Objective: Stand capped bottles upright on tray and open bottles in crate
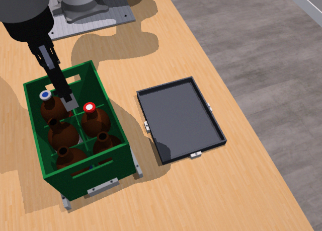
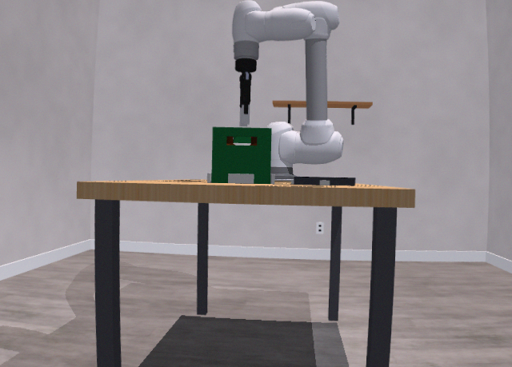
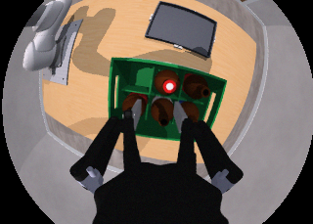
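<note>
The green crate is 15 cm below my hand, 2 cm ahead of it and 1 cm to the right of it. From my hand the other things lie so: dark tray (27 cm to the left, 22 cm below, 6 cm ahead).
</note>
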